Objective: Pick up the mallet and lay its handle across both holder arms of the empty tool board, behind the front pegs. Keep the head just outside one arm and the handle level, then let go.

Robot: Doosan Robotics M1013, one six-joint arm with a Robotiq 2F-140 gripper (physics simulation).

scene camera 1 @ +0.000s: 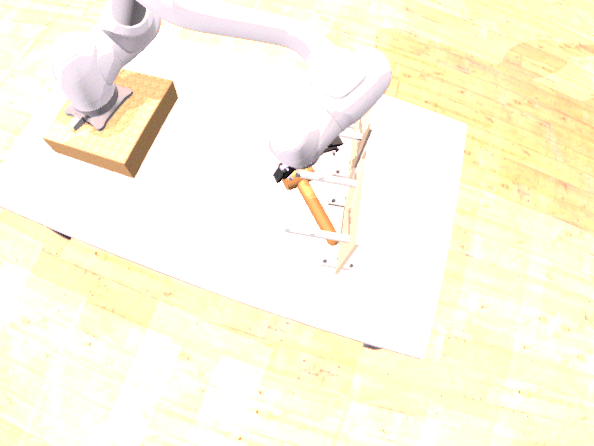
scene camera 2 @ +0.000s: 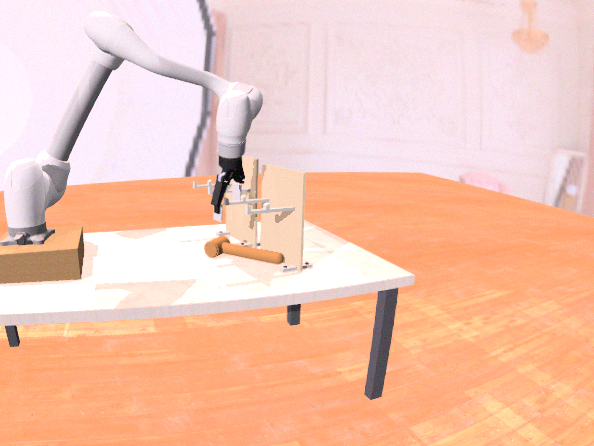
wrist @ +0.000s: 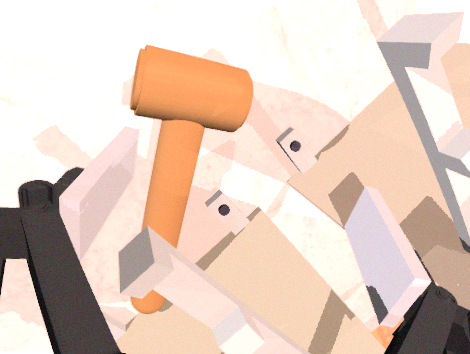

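Observation:
The orange mallet (scene camera 1: pixel 315 207) (scene camera 2: pixel 252 252) (wrist: pixel 170 170) lies on the table, its head under one arm (scene camera 1: pixel 327 179) of the near tool board (scene camera 1: pixel 352 215) (scene camera 2: pixel 285 235) and its handle angled towards the board's foot by the other arm (scene camera 1: pixel 320 234). Both arms show no tool on them. My gripper (scene camera 1: pixel 309 160) (scene camera 2: pixel 227 205) (wrist: pixel 248 181) is open and empty, well above the mallet's head, at about arm height. In the wrist view, a pale arm (wrist: pixel 190 287) crosses over the lower handle between my fingers. My wrist partly hides the gripper in scene camera 1.
A far tool board (scene camera 1: pixel 364 122) (scene camera 2: pixel 237 227) stands upright beside the near one, and one of its arms (scene camera 1: pixel 352 135) (wrist: pixel 425 115) reaches out close to my right finger. My base stands on a wooden block (scene camera 1: pixel 150 100) (scene camera 2: pixel 40 265) on the white table (scene camera 1: pixel 200 240) (scene camera 2: pixel 350 286).

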